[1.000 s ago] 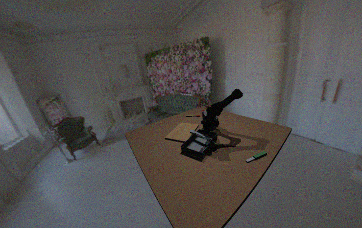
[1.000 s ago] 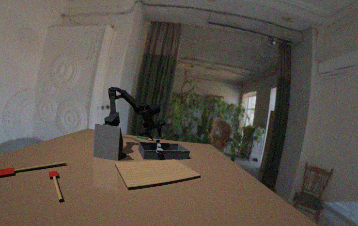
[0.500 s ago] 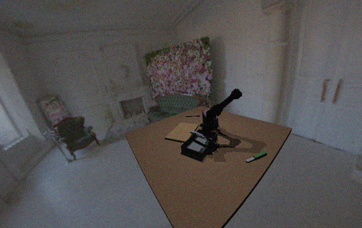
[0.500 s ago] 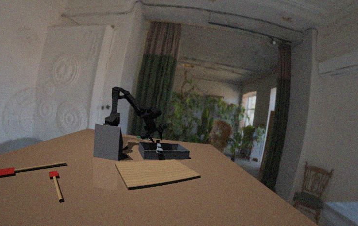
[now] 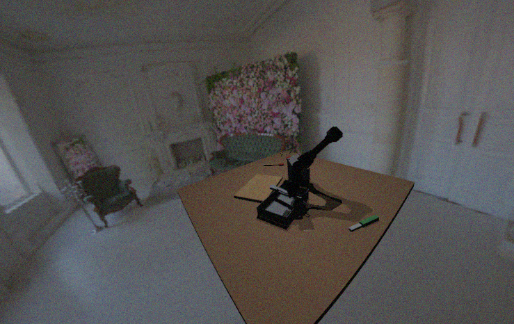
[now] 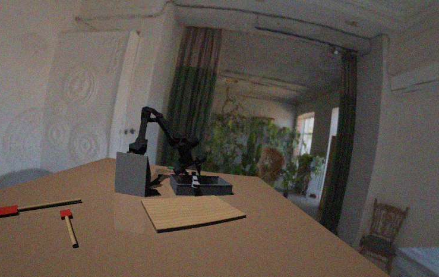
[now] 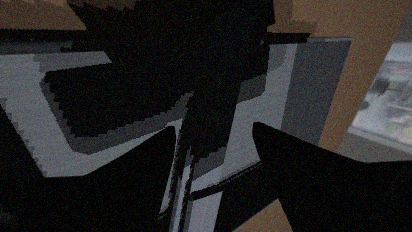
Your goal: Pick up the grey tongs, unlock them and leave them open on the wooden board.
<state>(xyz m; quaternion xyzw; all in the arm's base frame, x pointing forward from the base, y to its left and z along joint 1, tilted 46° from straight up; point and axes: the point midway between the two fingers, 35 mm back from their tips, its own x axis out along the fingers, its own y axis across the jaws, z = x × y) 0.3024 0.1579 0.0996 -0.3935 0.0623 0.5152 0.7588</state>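
The roasting tin is 30 mm ahead of my gripper tip, 30 mm to the right of it and 30 mm below it. Round my gripper tip: wooden board: 10 mm behind, 330 mm to the right, 50 mm below; red spatula: 550 mm behind, 530 mm to the right, 50 mm below.
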